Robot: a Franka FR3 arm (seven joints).
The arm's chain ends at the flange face. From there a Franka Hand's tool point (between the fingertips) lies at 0.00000 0.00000 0.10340 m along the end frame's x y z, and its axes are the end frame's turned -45 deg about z.
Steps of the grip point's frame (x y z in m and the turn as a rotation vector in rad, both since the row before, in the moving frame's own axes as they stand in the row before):
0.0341 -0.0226 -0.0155 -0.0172 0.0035 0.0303
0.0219 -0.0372 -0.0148 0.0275 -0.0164 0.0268
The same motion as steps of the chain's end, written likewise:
0.0066 -0.0411 -0.0155 -0.0097 0.0146 0.0303
-0.0076 -0.0409 -0.0147 0.0078 -0.0310 0.0268

